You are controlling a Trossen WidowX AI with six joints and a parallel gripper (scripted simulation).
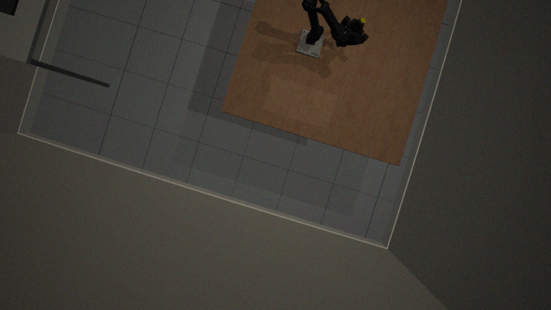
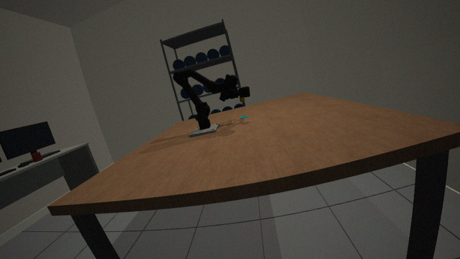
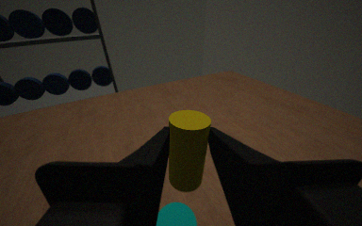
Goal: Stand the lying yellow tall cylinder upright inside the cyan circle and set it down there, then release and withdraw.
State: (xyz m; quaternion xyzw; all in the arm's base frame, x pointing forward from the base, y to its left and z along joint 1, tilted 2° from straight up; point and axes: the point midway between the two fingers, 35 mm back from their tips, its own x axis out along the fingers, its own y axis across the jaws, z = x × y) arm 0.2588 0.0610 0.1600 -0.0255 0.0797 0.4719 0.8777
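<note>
Right now the cyan circle is 16 cm below my gripper tip and 2 cm behind it. Also, from my gripper tip: yellow tall cylinder (2 cm below).
</note>
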